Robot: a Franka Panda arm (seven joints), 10 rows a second.
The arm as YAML. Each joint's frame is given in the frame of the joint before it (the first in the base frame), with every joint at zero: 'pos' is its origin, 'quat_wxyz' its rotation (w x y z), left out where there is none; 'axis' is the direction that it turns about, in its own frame. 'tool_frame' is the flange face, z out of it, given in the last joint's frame.
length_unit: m
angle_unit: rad
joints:
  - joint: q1
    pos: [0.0, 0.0, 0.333]
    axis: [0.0, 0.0, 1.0]
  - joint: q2
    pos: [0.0, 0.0, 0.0]
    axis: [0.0, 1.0, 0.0]
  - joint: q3
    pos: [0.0, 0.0, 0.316]
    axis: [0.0, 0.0, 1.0]
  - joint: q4
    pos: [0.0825, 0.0, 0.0]
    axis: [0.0, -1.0, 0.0]
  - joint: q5
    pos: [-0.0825, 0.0, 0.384]
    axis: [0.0, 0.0, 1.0]
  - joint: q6
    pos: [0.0, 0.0, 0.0]
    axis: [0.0, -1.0, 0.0]
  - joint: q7
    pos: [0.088, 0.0, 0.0]
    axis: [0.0, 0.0, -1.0]
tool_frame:
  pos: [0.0, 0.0, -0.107]
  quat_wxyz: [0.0, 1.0, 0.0, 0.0]
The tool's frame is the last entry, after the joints.
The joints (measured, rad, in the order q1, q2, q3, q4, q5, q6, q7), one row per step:
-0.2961, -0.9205, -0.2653, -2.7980, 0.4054, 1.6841, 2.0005
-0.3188, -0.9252, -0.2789, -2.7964, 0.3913, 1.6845, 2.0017
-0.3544, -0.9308, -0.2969, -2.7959, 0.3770, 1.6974, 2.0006
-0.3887, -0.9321, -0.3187, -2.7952, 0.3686, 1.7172, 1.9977
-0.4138, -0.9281, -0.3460, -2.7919, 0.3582, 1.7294, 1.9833
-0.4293, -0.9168, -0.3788, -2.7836, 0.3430, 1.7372, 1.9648
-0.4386, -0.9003, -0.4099, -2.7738, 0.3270, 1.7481, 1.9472
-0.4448, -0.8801, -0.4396, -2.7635, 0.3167, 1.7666, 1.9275
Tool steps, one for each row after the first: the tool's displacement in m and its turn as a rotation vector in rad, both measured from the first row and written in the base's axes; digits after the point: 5 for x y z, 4 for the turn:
-0.00455, -0.00950, 0.00088, -0.0042, -0.0035, -0.0281
-0.01069, -0.02384, 0.00192, -0.0116, -0.0173, -0.0766
-0.01665, -0.03898, 0.00240, -0.0140, -0.0357, -0.1304
-0.02276, -0.05299, 0.00183, -0.0119, -0.0534, -0.1651
-0.02837, -0.06697, 0.00061, -0.0089, -0.0671, -0.1880
-0.03265, -0.08015, -0.00144, -0.0091, -0.0771, -0.2067
-0.03566, -0.09329, -0.00382, -0.0102, -0.0912, -0.2268

